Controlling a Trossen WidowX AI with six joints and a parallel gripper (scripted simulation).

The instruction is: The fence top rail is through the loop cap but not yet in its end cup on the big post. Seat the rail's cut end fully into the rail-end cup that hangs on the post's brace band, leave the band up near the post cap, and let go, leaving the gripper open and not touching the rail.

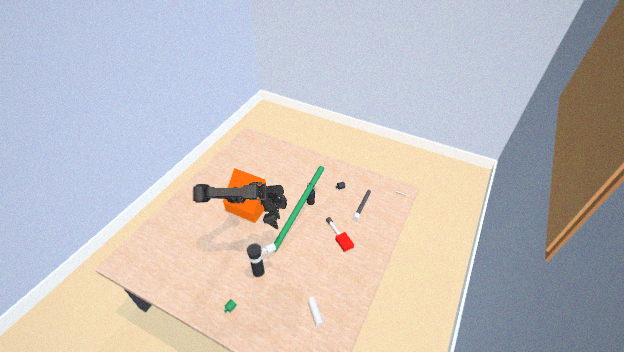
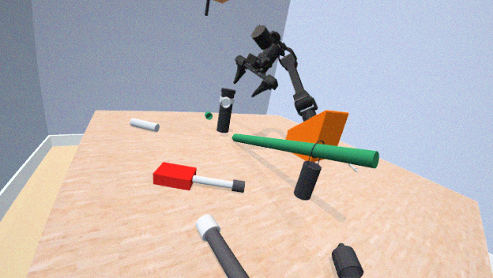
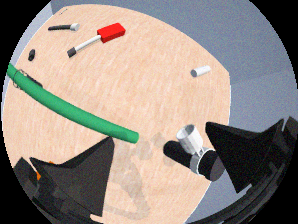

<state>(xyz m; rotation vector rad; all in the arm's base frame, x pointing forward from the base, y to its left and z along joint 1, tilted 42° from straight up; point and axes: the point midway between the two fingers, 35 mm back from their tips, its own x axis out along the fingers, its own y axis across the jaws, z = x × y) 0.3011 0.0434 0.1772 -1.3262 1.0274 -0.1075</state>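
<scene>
Right now my gripper tip is 11 cm to the left of the white rail-end cup, 7 cm above it and 1 cm short of it. The rest, counted from my gripper tip: small dark post (36 cm to the left, 12 cm below, 5 cm behind); then red-headed tool (26 cm to the left, 21 cm below, 19 cm ahead); then white cylinder (34 cm ahead, 21 cm below, 18 cm to the right).
</scene>
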